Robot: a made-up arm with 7 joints. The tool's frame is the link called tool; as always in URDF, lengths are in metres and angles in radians. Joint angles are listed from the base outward.
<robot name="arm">
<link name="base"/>
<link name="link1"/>
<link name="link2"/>
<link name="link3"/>
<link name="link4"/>
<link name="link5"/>
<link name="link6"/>
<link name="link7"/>
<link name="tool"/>
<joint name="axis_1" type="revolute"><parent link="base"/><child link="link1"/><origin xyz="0 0 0"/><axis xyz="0 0.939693 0.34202"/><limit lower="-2.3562" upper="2.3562"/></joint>
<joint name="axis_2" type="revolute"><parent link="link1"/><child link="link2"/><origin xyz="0 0 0"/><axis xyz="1 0 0"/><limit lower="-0.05" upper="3.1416"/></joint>
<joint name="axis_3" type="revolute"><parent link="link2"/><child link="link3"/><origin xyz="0 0 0"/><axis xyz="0 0 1"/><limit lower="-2.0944" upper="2.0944"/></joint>
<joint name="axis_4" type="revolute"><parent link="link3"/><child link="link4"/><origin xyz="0.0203 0 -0.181"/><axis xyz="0 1 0"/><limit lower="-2.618" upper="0.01"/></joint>
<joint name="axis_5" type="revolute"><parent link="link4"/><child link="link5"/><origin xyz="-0.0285 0 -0.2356"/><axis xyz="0 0 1"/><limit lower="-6.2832" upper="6.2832"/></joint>
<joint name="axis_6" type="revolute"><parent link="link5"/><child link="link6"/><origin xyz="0 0 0"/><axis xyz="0 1 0"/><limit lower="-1.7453" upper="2.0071"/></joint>
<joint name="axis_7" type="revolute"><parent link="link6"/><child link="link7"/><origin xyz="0 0 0"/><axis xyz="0 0 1"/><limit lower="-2.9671" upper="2.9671"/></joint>
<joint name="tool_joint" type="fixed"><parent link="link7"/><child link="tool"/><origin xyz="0 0 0"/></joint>
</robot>
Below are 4 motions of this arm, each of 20 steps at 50 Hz.
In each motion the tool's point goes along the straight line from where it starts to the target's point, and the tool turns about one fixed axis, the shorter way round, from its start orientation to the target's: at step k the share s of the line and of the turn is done. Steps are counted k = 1, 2, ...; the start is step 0. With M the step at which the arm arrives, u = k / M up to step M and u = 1 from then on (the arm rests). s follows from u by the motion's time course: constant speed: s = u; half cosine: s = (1 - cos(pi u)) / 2; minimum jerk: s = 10 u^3 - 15 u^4 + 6 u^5.
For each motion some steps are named. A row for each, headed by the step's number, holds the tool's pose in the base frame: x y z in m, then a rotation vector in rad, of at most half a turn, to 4 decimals.
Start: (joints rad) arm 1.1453 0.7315 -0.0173 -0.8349 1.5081 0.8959 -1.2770
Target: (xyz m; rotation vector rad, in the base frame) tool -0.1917 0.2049 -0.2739 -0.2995 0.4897 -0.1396
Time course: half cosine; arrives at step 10
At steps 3, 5, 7, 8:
3: -0.2244 0.2215 -0.2434 -0.2790 0.5251 0.0904
5: -0.2123 0.2153 -0.2547 -0.2869 0.5125 0.0052
7: -0.2002 0.2092 -0.2660 -0.2944 0.4993 -0.0799
8: -0.1956 0.2069 -0.2702 -0.2972 0.4942 -0.1120

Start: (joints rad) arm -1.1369 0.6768 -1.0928 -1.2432 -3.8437 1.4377 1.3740
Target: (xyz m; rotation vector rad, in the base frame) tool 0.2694 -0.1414 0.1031 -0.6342 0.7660 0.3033
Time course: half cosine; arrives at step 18
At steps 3, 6, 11, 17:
3: 0.3444 -0.0882 -0.0648 -0.5732 0.9687 0.6293
6: 0.3297 -0.0986 -0.0318 -0.5866 0.9299 0.5650
11: 0.2959 -0.1226 0.0439 -0.6147 0.8388 0.4177
17: 0.2700 -0.1410 0.1017 -0.6338 0.7677 0.3059

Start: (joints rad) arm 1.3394 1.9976 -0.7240 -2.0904 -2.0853 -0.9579 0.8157
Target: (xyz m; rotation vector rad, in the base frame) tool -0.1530 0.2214 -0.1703 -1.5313 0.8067 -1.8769
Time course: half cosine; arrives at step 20
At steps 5, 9, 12, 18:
5: -0.1127 0.1742 -0.1630 -1.7040 0.6862 -2.2218
9: -0.1257 0.1894 -0.1654 -1.6499 0.7296 -2.1101
12: -0.1367 0.2023 -0.1674 -1.6029 0.7628 -2.0160
18: -0.1518 0.2200 -0.1701 -1.5364 0.8038 -1.8867

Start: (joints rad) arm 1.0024 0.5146 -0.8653 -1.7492 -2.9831 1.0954 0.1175
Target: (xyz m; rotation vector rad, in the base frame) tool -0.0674 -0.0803 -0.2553 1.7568 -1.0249 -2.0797
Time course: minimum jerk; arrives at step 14
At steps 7, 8, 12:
7: -0.0719 -0.0758 -0.2719 1.8960 -1.0148 -2.0373
8: -0.0707 -0.0770 -0.2675 1.8592 -1.0177 -2.0492
12: -0.0676 -0.0801 -0.2561 1.7633 -1.0245 -2.0779

